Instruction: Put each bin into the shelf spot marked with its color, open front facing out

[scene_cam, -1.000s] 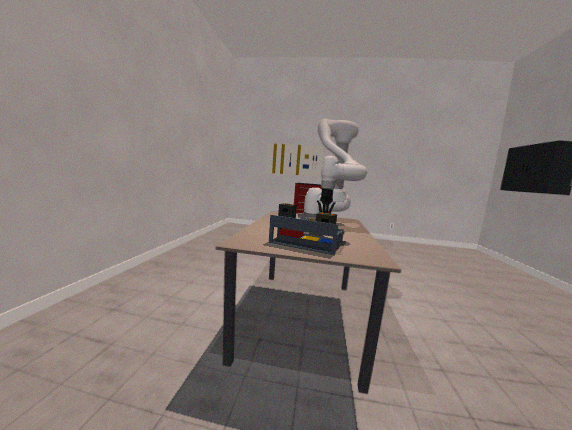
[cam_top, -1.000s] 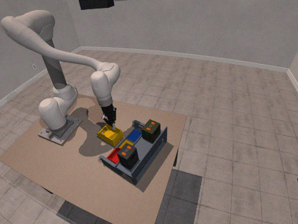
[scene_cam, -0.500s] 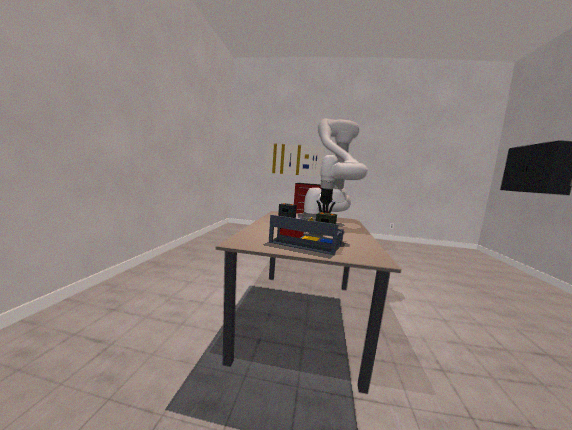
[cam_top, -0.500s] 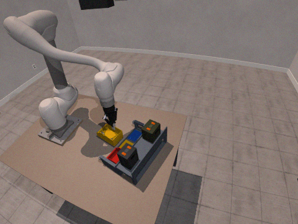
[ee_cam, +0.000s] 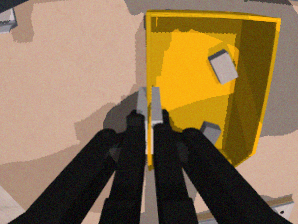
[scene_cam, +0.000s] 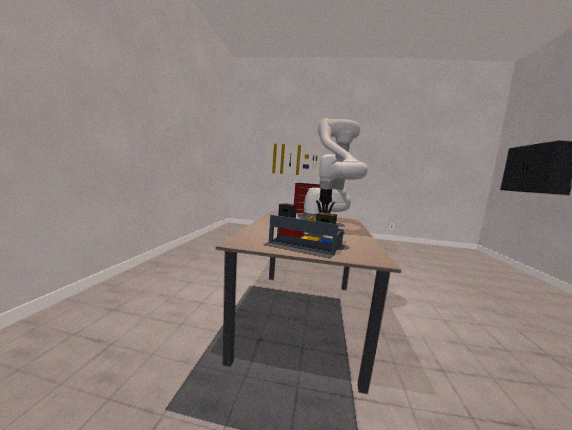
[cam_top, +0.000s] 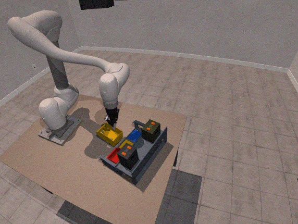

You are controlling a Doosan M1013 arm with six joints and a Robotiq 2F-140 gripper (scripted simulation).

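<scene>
The yellow bin is 2 cm behind my hand, 5 cm to the right of it and 4 cm below it. The rest, counted from my hand: red bin 14 cm ahead, 19 cm to the right, 7 cm below; then grey shelf 27 cm ahead, 10 cm to the right, 1 cm below.
</scene>
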